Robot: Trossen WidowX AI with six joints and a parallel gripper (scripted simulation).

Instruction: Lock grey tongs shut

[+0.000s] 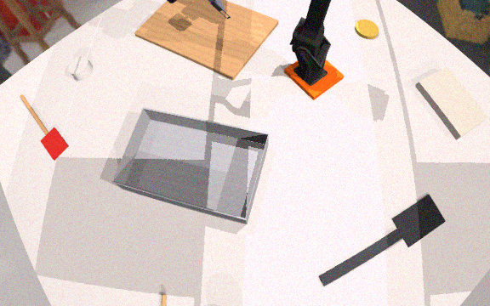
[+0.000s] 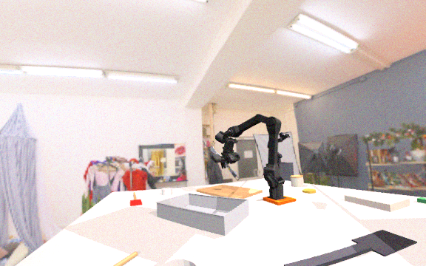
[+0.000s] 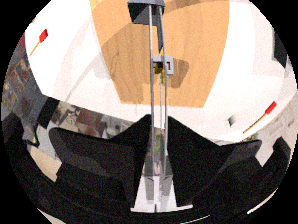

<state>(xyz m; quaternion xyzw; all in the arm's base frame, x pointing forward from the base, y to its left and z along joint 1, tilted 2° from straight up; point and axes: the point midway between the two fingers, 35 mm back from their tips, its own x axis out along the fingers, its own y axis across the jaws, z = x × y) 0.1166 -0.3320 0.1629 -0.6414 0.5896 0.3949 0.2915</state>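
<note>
Now: gripper tip 10 mm past the wooden board, 30 mm to the right of it and 140 mm above it. Round my gripper tip: grey roasting tin (260 mm ahead, 360 mm to the left, 120 mm below); then white cylinder (350 mm ahead, 110 mm to the right, 130 mm below); then yellow disc (360 mm behind, 340 mm to the left, 140 mm below).
</note>
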